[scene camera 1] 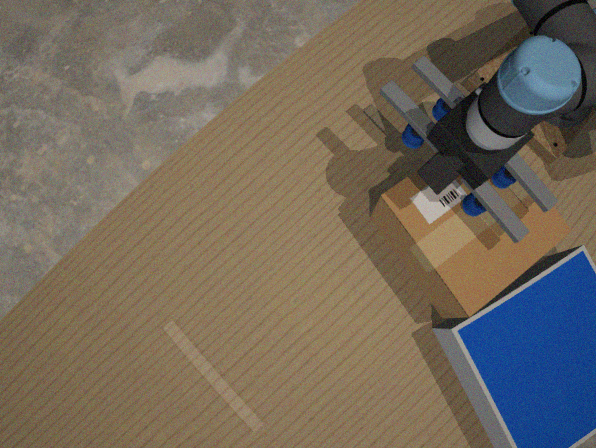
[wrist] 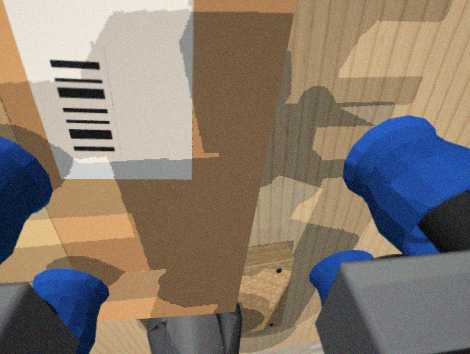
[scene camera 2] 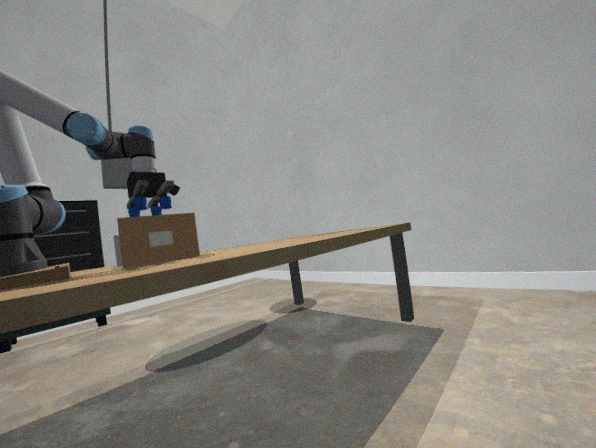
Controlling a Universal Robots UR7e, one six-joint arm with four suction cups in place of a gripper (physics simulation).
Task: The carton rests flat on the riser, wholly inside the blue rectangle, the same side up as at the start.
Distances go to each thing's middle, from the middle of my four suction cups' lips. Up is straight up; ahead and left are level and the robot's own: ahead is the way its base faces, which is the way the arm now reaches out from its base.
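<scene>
The brown carton [scene camera 1: 461, 262] is there for me to see, 9 cm to the left of my suction cup, 3 cm ahead of it and 10 cm below it.
</scene>
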